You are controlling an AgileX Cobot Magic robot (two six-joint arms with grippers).
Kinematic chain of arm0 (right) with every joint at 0, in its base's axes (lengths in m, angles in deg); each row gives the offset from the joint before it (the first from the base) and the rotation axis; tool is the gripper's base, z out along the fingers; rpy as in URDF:
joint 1: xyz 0 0 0.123 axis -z
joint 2: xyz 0 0 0 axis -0.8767 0.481 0
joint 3: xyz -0.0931 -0.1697 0.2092 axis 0.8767 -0.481 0
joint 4: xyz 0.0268 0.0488 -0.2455 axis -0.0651 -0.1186 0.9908
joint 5: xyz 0 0 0 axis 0.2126 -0.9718 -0.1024
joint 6: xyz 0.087 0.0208 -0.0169 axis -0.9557 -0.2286 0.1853
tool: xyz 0 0 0 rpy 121.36 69.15 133.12
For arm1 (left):
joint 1: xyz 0 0 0.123 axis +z
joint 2: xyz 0 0 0 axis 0.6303 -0.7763 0
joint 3: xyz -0.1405 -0.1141 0.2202 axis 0.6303 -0.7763 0
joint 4: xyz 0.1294 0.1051 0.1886 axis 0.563 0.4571 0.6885
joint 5: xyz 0 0 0 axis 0.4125 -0.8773 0.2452
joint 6: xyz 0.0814 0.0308 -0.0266 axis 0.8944 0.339 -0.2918
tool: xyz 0 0 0 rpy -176.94 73.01 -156.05
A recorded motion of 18 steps. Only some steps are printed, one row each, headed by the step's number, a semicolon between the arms.
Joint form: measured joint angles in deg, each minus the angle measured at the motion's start. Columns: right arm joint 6, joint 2, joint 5, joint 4, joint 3, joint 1; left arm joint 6, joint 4, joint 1, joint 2, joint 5, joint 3.
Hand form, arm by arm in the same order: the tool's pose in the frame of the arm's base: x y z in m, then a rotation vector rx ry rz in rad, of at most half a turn. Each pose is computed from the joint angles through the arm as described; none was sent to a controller.
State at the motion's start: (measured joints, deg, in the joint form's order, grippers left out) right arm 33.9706 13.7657 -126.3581 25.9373 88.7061 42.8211; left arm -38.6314 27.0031 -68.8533 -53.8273 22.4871 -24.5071
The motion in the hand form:
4: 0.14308 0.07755 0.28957 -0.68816 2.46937 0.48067; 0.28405 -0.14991 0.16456 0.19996 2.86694 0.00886
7: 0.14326 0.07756 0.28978 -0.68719 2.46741 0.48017; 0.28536 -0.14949 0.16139 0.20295 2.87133 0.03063
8: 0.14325 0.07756 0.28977 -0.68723 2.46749 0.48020; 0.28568 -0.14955 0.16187 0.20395 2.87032 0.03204
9: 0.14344 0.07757 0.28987 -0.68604 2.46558 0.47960; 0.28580 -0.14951 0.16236 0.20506 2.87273 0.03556
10: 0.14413 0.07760 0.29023 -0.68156 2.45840 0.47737; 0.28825 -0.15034 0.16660 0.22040 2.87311 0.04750
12: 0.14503 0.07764 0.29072 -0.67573 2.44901 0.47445; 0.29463 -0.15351 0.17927 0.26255 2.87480 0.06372
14: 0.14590 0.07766 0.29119 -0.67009 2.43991 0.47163; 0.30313 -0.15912 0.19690 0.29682 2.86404 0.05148
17: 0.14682 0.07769 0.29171 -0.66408 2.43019 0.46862; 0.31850 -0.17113 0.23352 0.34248 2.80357 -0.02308
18: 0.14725 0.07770 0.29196 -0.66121 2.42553 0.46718; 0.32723 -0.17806 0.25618 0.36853 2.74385 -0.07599
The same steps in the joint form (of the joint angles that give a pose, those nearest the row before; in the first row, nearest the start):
4: 0.12 0.00 0.00 0.00 0.00 0.00; -5.26 4.10 0.00 -4.20 2.48 0.00
7: 0.12 0.00 0.10 0.00 0.03 0.00; -5.92 5.13 0.00 -4.89 2.31 0.14
8: 0.12 0.00 0.10 0.00 0.02 0.00; -5.92 5.21 0.00 -4.88 2.21 0.26
9: 0.12 0.00 0.23 0.00 0.03 0.00; -5.84 5.21 0.00 -4.88 1.87 0.41
10: 0.12 0.00 0.72 0.00 0.02 0.00; -5.12 5.33 0.00 -4.90 0.43 1.60
12: 0.12 0.00 1.37 0.00 0.03 0.00; -2.52 4.80 0.00 -4.90 -3.36 5.00
14: 0.12 0.00 1.99 0.00 0.02 0.00; 0.34 3.49 0.00 -4.90 -7.02 9.49
17: 0.12 0.00 2.65 0.00 0.03 0.00; 4.89 0.57 0.00 -4.77 -11.13 17.91
18: 0.11 0.00 2.97 0.00 0.02 0.00; 7.27 -0.87 0.00 -4.77 -12.13 22.80

